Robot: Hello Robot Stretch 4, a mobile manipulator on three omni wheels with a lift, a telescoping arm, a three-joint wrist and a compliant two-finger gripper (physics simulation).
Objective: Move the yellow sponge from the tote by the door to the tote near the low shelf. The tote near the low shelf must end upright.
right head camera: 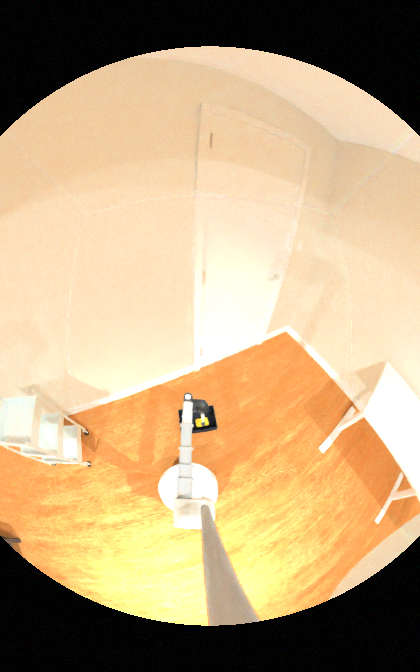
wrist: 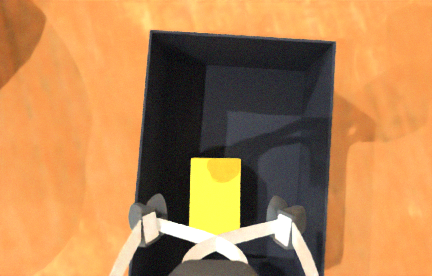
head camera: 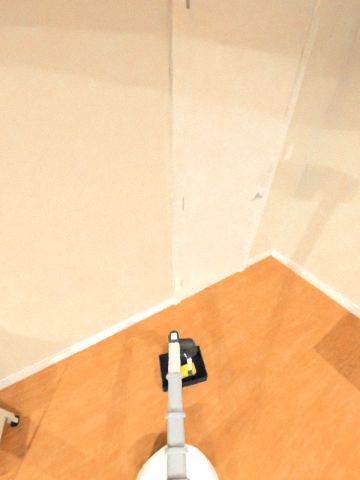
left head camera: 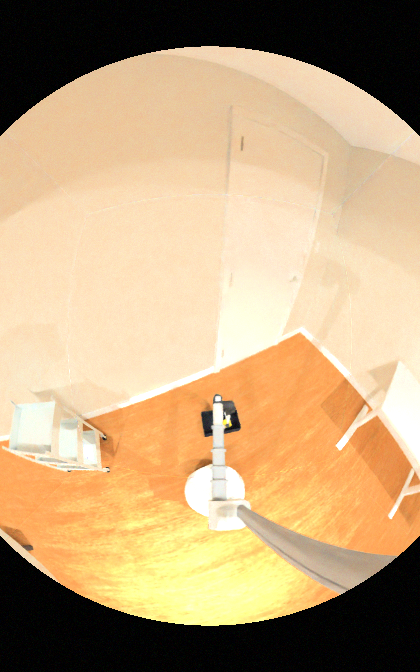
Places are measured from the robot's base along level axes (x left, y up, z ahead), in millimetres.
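Pixels of known places: gripper, fingertip midpoint: (wrist: 217, 211) (head camera: 187, 364) (left head camera: 224, 419).
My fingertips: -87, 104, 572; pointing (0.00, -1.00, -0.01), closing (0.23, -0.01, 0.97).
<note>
Behind a point stands the place of what it marks, as x, y, z.
A dark tote (head camera: 199, 378) @[-162, 64, 499] (left head camera: 206, 431) @[57, -24, 501] (right head camera: 212, 427) (wrist: 331, 100) @[48, 73, 661] stands upright on the floor near the door. The yellow sponge (head camera: 188, 370) (left head camera: 227, 423) (right head camera: 202, 422) (wrist: 215, 195) @[-87, 21, 568] lies in it, toward the lower left part of the tote in the wrist view. My gripper (wrist: 217, 211) @[-87, 104, 572] is open above the tote. Its fingertips stand apart on the left and right of the sponge's lower part in the wrist view, with gaps on both sides. The arm hides part of the tote in the head view. The tote near the low shelf does not show clearly.
A white door (head camera: 220, 150) @[-292, 1275, 1269] (left head camera: 265, 250) @[-312, 1169, 1279] (right head camera: 245, 240) is behind the tote. A pale tiered cart (left head camera: 55, 427) @[913, 669, 195] (right head camera: 37, 422) stands at the left. A white table (left head camera: 405, 405) @[-1434, 693, 224] (right head camera: 392, 410) stands at the right. A wall runs behind the tote.
</note>
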